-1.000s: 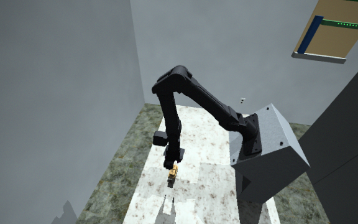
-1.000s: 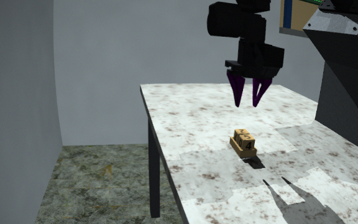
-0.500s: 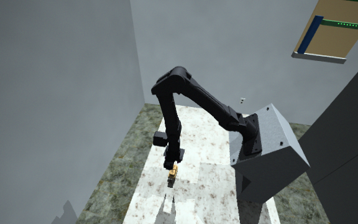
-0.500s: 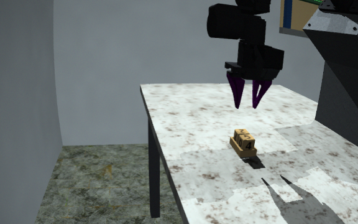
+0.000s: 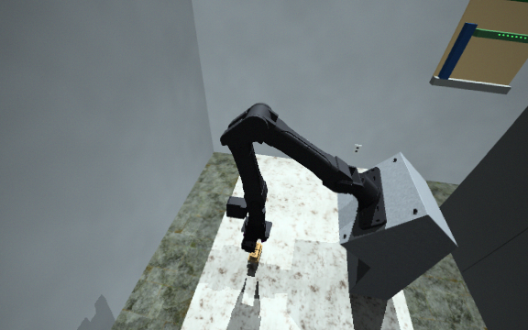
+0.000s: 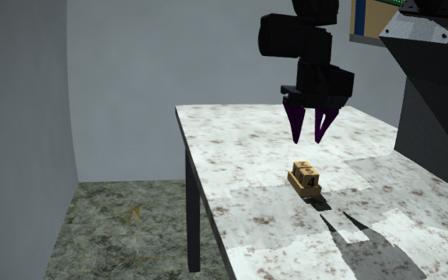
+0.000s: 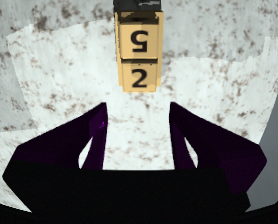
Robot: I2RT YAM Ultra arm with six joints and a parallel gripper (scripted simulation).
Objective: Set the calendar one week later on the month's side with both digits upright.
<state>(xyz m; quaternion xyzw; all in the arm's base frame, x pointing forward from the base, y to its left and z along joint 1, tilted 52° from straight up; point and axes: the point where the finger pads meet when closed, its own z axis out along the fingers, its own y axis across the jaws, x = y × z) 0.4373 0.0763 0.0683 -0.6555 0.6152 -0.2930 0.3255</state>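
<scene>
Right now the wooden digit cube is 7 cm below my hand.
</scene>
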